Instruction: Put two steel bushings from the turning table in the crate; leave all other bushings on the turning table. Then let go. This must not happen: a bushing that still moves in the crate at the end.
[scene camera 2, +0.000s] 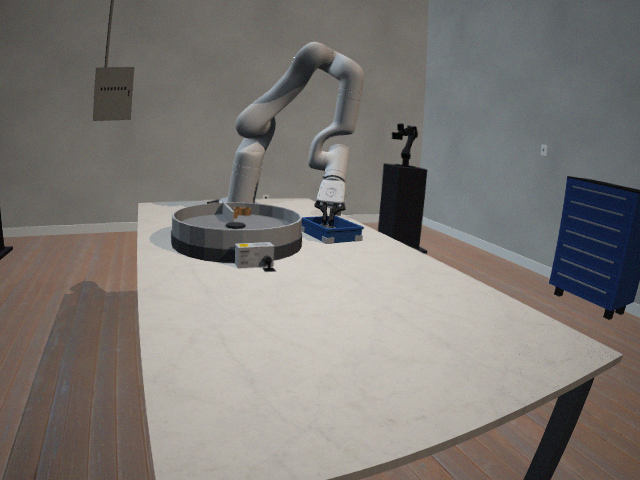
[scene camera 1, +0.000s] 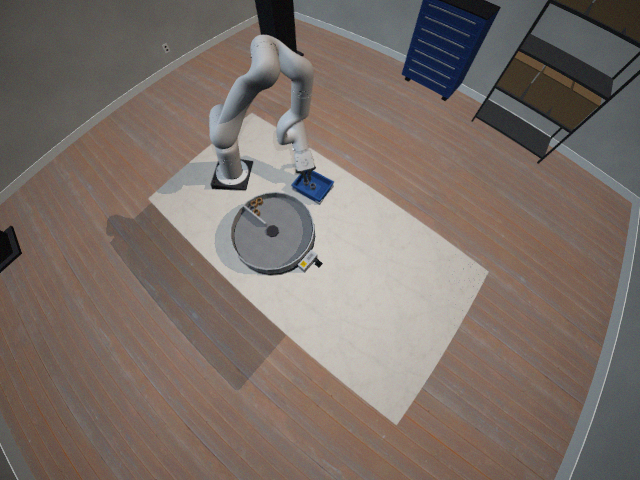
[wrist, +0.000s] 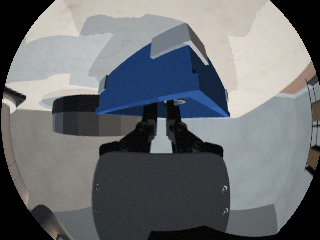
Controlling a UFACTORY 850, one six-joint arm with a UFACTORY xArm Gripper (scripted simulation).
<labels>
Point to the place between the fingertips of my gripper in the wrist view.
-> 161, 104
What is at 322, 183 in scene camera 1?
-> A blue crate.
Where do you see a blue crate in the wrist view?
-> At 174, 65
</labels>
